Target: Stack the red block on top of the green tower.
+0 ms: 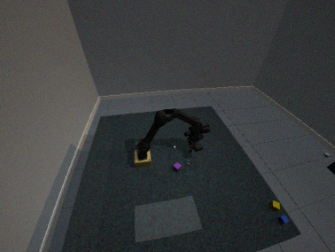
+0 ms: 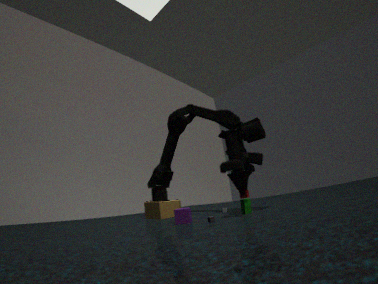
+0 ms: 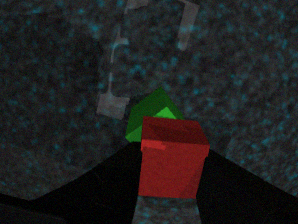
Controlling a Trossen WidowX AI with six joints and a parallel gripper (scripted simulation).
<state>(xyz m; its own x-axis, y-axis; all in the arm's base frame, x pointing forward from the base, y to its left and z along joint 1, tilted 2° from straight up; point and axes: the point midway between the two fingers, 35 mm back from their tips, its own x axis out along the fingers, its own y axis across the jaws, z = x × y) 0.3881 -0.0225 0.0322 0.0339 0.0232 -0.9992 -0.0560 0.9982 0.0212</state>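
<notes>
My gripper tip is right at the red block. From my gripper tip the other things lie so: yellow block (32 cm ahead, 56 cm to the right, 4 cm below); then purple block (16 cm behind, 11 cm to the right, 4 cm below); then blue block (31 cm ahead, 64 cm to the right, 4 cm below).
</notes>
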